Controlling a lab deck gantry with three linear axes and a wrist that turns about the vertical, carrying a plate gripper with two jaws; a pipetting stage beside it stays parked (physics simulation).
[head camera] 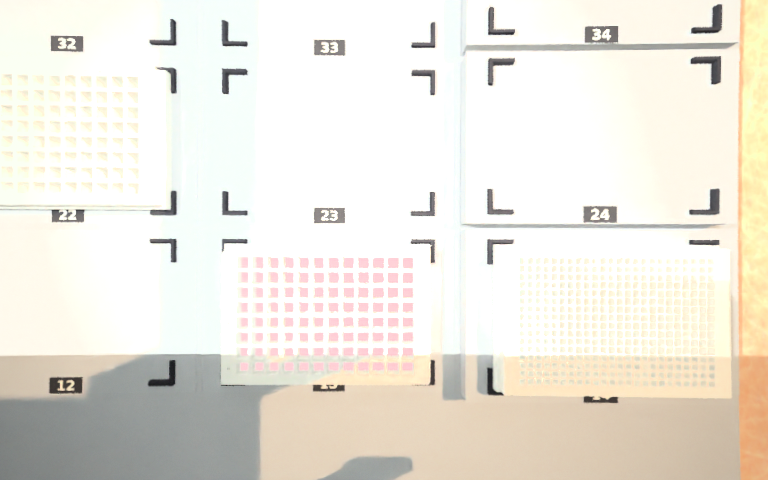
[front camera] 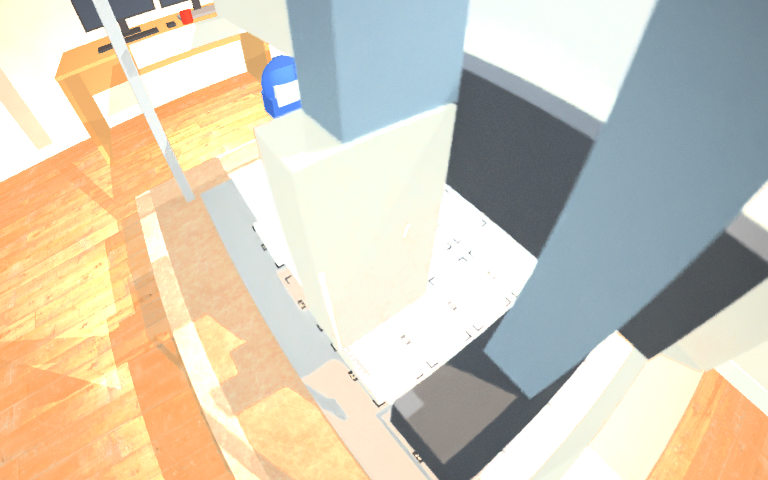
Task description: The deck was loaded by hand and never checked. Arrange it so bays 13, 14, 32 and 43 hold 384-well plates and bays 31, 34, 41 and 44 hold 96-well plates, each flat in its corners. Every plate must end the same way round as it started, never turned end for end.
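Frame: origin at the robot's base, x ahead, y left, z up, level; metres.
Seen in the pictures: robot's base, origin of its link: (front camera: pixel 254 227).
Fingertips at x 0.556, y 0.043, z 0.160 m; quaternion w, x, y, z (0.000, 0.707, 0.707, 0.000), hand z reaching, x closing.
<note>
Offsets run from my fingertips to a thing's middle. "spot": to the spot under its first point.
In the head view a pale 96-well plate @(0.328 m back, 0.107 m left, 0.153 m down) (head camera: pixel 70 133) lies at bay 22, partly out of frame. A 96-well plate with pink wells @(0.164 m back, 0.000 m left, 0.153 m down) (head camera: pixel 327 314) lies at bay 13. A pale 384-well plate @(0.001 m ahead, 0.000 m left, 0.139 m down) (head camera: pixel 617 322) lies at bay 14, covering part of its right corner marks. I cannot tell whether these plates sit fully flat. Bays 23, 24 and 12 show bare where visible; 32, 33 and 34 show only their lower parts. In the front view my gripper (front camera: pixel 453 413) is at the lower right; its dark body hides its jaws, and it does not show in the head view.
The blue gantry column (front camera: pixel 572 226) rises above my gripper. The pale pipetting stage (front camera: pixel 362 226) hides much of the deck @(spot: 0.222 m back, 0.284 m left, 0.146 m down) (front camera: pixel 475 249) in the front view. A blue backpack (front camera: pixel 280 79) and a wooden desk (front camera: pixel 84 65) stand behind. Shadow crosses the head view's lower part.
</note>
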